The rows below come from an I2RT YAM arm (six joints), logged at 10 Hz.
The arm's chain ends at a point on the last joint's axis. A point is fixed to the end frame.
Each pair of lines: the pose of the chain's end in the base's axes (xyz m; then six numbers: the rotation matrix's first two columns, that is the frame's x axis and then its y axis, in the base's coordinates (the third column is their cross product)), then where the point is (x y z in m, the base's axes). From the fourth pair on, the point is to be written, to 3 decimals.
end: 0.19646 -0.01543 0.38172 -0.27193 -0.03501 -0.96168 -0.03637 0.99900 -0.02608
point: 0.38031 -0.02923 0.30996
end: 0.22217 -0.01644 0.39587 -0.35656 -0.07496 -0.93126 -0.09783 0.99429 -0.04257
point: 0.39915 -0.02151 0.30758
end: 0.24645 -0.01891 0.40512 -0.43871 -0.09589 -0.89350 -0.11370 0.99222 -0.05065
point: 0.41473 -0.02368 0.30118
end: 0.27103 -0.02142 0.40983 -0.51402 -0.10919 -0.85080 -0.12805 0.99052 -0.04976
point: 0.430 -0.026 0.292
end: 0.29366 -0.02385 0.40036 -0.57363 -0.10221 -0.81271 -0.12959 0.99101 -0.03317
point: 0.443 -0.027 0.271
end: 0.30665 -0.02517 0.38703 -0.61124 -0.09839 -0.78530 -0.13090 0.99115 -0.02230
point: 0.450 -0.028 0.251
